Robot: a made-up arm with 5 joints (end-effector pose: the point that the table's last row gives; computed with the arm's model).
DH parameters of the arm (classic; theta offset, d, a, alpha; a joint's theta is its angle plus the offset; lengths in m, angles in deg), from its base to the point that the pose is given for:
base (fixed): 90 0.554 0.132 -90
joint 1: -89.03 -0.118 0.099 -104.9
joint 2: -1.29 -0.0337 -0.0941 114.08
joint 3: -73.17 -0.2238 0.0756 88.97
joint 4: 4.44 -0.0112 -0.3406 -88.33
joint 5: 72 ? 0.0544 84.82
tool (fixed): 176.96 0.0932 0 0
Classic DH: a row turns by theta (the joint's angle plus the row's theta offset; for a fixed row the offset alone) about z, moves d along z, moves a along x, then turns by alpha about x.
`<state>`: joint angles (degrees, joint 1 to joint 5).
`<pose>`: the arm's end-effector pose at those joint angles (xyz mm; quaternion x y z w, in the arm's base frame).
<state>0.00 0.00 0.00 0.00 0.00</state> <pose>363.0 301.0 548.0 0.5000 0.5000 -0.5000 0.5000</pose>
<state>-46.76 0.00 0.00 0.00 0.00</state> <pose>363.0 252.1 673.0 0.6573 0.6574 -0.2606 0.2605</pose>
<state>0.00 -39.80 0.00 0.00 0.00</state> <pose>382.9 298.2 695.5 0.5880 0.2647 -0.3467 0.6811</pose>
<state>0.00 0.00 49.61 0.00 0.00</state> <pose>376.0 233.6 432.6 0.2841 0.2095 -0.6311 0.6907</pose>
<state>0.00 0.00 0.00 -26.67 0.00</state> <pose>254.2 284.4 547.8 0.3355 0.6261 -0.4185 0.5659</pose>
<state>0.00 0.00 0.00 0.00 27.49</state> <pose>357.9 336.4 584.5 0.3845 0.3505 -0.5994 0.6083</pose>
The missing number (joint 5, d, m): -0.047
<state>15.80 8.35 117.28 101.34 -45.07</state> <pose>547.4 290.3 635.6 0.3434 -0.1661 0.0848 0.9205</pose>
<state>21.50 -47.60 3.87 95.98 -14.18</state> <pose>443.5 231.5 975.5 0.9206 -0.1913 -0.0134 0.3401</pose>
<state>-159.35 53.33 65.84 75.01 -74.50</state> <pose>411.2 239.6 865.1 -0.5496 -0.3927 -0.3453 0.6515</pose>
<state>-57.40 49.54 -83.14 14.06 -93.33</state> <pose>404.9 290.0 699.8 -0.1559 -0.0576 -0.2530 0.9531</pose>
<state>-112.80 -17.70 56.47 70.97 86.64</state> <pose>654.2 -130.8 625.1 -0.2646 -0.2034 0.9351 0.1191</pose>
